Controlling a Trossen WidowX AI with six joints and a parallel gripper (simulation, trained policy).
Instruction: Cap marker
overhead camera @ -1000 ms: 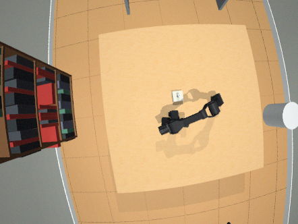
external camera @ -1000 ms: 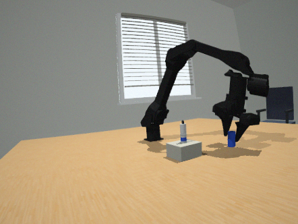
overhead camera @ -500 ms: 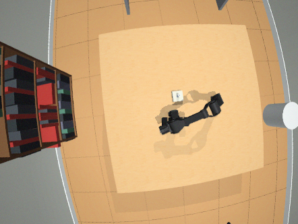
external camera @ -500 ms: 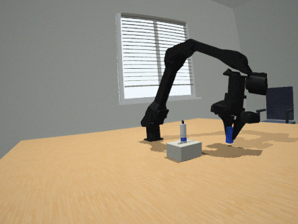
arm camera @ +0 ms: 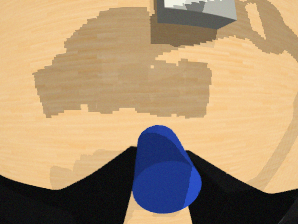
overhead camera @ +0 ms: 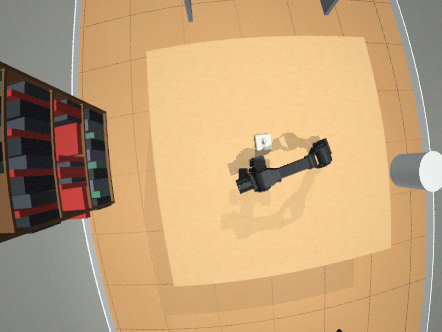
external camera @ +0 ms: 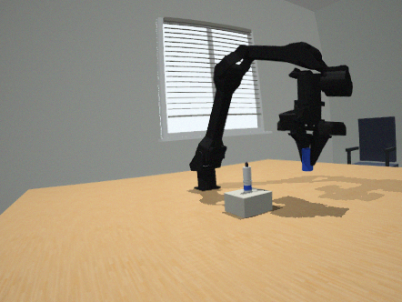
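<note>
The pale holder block lies 14 cm to the right of my gripper tip, 6 cm below it and 5 cm behind it. Also, from my gripper tip: blue cap: 1 cm above.
</note>
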